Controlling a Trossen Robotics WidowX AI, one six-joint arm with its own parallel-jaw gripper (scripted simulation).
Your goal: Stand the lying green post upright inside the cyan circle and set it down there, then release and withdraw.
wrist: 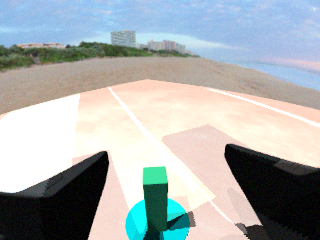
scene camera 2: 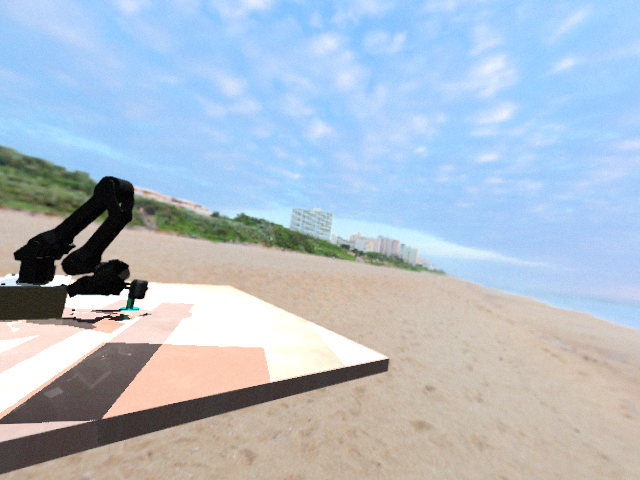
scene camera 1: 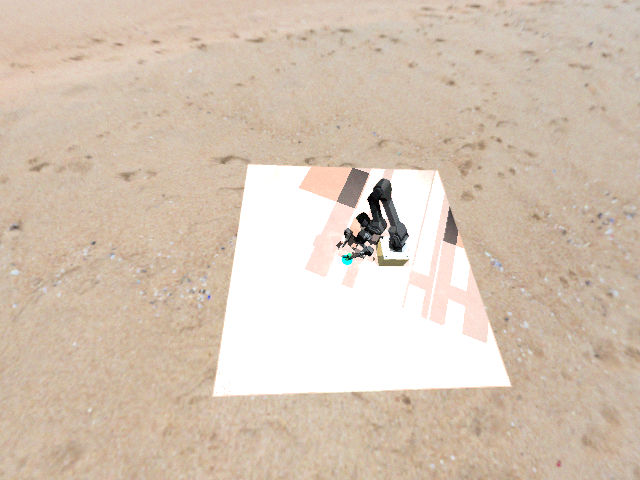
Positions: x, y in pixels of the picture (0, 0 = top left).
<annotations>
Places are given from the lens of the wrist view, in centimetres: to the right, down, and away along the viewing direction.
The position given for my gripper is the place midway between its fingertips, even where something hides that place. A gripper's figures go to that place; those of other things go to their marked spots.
my gripper (wrist: 168, 154): 0, 2, 10
green post (wrist: 155, 183): 0, 4, 9
</annotations>
